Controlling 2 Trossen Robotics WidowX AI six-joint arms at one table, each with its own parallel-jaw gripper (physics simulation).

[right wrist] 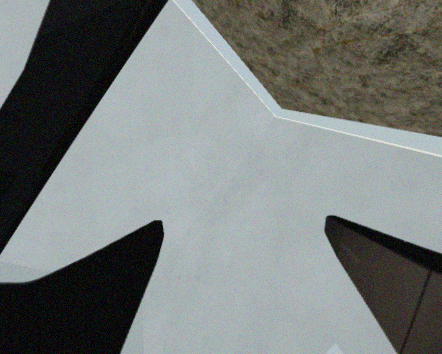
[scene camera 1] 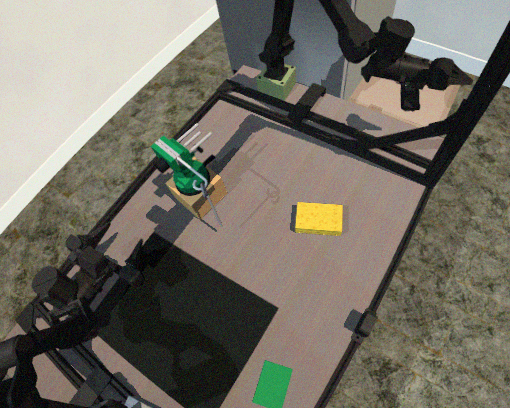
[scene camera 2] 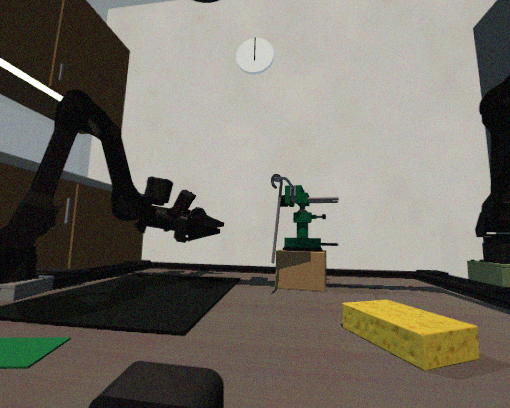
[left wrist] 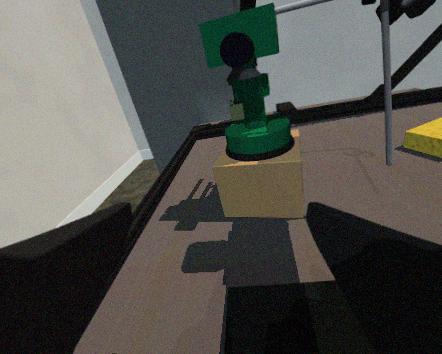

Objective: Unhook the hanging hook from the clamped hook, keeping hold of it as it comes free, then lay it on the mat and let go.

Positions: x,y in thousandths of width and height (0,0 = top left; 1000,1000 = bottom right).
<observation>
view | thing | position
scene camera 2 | left gripper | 436,558
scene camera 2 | yellow sponge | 840,837
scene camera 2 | black mat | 289,744
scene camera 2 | tan block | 587,663
</observation>
